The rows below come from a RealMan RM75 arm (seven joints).
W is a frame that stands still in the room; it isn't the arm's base.
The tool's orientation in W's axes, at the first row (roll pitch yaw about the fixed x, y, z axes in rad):
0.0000 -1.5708 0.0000
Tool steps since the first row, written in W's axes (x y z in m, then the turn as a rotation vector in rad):
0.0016 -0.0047 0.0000 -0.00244 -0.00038 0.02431
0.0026 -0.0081 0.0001 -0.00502 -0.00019 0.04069
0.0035 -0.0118 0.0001 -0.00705 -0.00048 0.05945
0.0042 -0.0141 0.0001 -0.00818 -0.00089 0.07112
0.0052 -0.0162 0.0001 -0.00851 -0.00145 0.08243
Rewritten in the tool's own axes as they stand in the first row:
0.0000 -0.0047 -0.0016 0.02431 -0.00038 0.00244
0.0001 -0.0081 -0.0026 0.04069 -0.00019 0.00502
0.0001 -0.0118 -0.0035 0.05945 -0.00048 0.00705
0.0001 -0.0141 -0.0042 0.07112 -0.00089 0.00818
0.0001 -0.0162 -0.0052 0.08243 -0.00145 0.00851

